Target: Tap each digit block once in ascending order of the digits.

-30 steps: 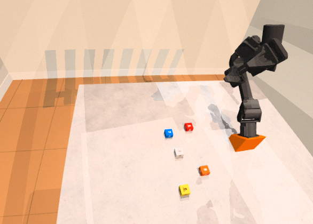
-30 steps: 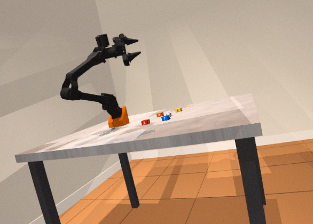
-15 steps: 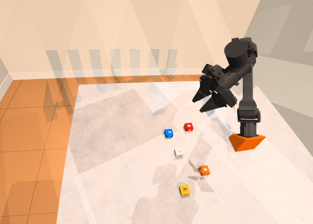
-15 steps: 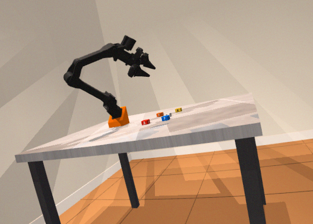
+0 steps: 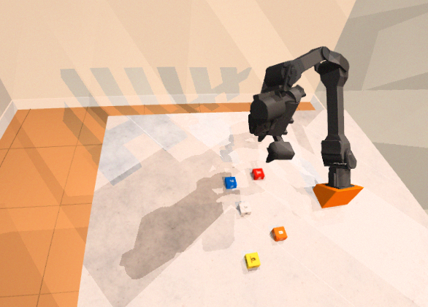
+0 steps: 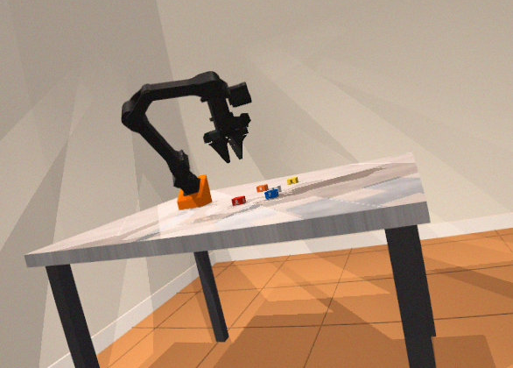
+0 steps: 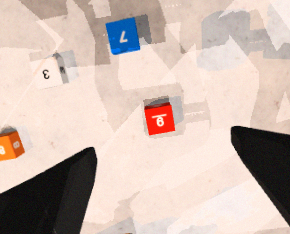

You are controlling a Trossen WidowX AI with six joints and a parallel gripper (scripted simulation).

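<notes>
My gripper tip is now 70 mm short of the white block, 110 mm to the right of it and 120 mm above it. The rest, counted from my gripper tip: orange block 210 mm to the left, 120 mm below; blue block 90 mm ahead, 10 mm to the left, 120 mm below; red block 20 mm behind, 120 mm below.
</notes>
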